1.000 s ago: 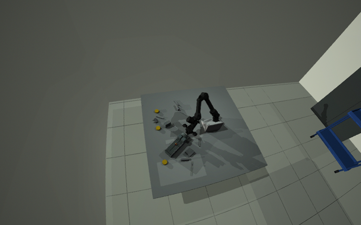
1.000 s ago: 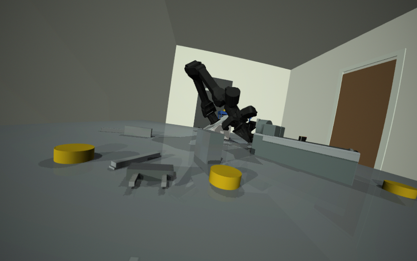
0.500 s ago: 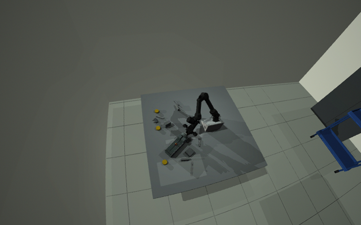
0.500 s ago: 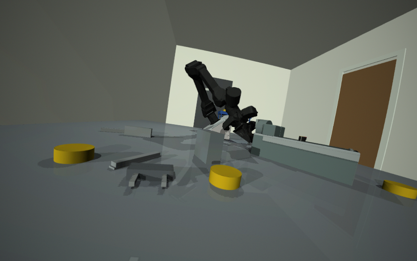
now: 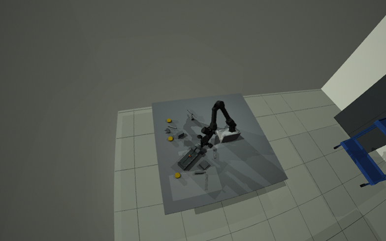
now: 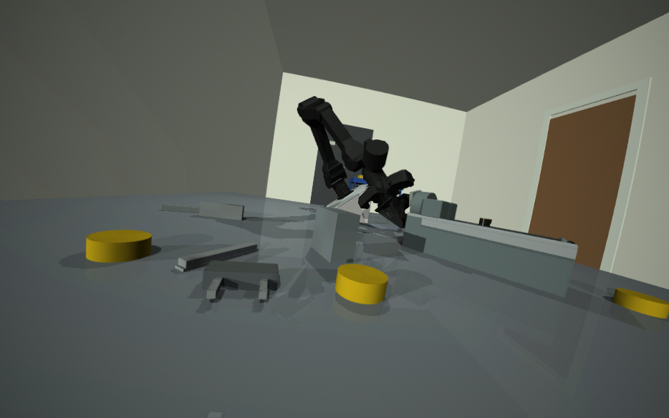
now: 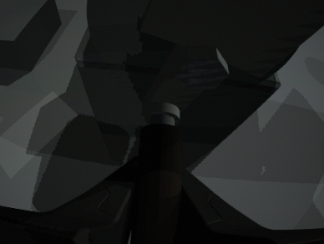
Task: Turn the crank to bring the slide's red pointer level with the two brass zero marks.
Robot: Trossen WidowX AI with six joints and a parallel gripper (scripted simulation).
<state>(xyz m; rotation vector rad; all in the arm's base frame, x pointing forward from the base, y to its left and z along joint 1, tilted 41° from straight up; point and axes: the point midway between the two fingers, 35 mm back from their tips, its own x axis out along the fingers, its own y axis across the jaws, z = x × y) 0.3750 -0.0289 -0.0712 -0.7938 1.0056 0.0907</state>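
My gripper tip is 150 mm short of the red pointer, 70 mm to the right of it and 50 mm below it. Also, from my gripper tip: bracket 260 mm ahead, 330 mm to the right, 30 mm below; dark crank handle 20 mm behind, 10 mm to the right, 30 mm above.
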